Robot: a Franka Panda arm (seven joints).
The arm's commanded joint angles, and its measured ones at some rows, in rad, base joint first. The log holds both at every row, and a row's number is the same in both.
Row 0, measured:
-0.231 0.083 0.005 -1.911 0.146 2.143 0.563
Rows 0 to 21, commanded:
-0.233 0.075 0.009 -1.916 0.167 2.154 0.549
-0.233 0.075 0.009 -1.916 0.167 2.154 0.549
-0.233 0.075 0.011 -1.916 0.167 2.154 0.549
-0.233 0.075 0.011 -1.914 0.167 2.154 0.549
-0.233 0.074 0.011 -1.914 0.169 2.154 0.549
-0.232 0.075 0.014 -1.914 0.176 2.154 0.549
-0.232 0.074 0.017 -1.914 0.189 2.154 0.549
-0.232 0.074 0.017 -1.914 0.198 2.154 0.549
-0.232 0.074 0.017 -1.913 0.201 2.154 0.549
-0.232 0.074 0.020 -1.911 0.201 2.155 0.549
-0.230 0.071 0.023 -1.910 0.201 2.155 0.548
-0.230 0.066 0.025 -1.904 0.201 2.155 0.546
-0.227 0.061 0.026 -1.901 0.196 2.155 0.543
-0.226 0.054 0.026 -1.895 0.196 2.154 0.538
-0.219 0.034 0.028 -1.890 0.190 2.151 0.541
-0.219 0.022 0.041 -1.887 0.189 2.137 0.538
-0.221 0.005 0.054 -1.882 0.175 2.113 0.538
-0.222 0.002 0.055 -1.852 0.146 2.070 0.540
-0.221 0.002 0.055 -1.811 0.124 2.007 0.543
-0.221 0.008 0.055 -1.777 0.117 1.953 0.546
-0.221 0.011 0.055 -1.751 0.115 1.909 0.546
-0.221 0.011 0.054 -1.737 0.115 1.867 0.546
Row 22, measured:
-0.215 0.000 0.050 -1.812 0.137 1.989 0.559
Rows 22 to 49, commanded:
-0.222 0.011 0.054 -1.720 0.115 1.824 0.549
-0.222 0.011 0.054 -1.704 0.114 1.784 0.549
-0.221 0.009 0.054 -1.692 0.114 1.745 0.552
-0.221 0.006 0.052 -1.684 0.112 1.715 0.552
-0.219 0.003 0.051 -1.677 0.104 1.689 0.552
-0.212 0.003 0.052 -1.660 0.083 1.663 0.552
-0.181 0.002 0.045 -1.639 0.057 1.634 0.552
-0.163 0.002 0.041 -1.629 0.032 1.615 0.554
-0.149 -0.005 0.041 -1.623 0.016 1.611 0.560
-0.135 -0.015 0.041 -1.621 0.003 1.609 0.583
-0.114 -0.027 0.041 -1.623 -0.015 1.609 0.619
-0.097 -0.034 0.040 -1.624 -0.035 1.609 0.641
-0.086 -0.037 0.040 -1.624 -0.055 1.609 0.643
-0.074 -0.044 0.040 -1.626 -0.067 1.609 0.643
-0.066 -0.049 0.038 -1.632 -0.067 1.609 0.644
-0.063 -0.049 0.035 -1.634 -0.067 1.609 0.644
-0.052 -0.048 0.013 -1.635 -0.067 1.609 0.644
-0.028 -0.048 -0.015 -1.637 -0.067 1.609 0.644
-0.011 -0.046 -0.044 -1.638 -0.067 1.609 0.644
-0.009 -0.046 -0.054 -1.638 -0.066 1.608 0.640
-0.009 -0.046 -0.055 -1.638 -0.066 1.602 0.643
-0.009 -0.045 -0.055 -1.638 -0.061 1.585 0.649
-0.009 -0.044 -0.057 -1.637 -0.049 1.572 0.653
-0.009 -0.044 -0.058 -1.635 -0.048 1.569 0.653
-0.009 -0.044 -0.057 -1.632 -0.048 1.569 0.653
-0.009 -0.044 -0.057 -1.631 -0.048 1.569 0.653
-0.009 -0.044 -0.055 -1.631 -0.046 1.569 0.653
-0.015 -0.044 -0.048 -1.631 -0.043 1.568 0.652
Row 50, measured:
-0.024 -0.040 -0.048 -1.639 -0.048 1.592 0.633
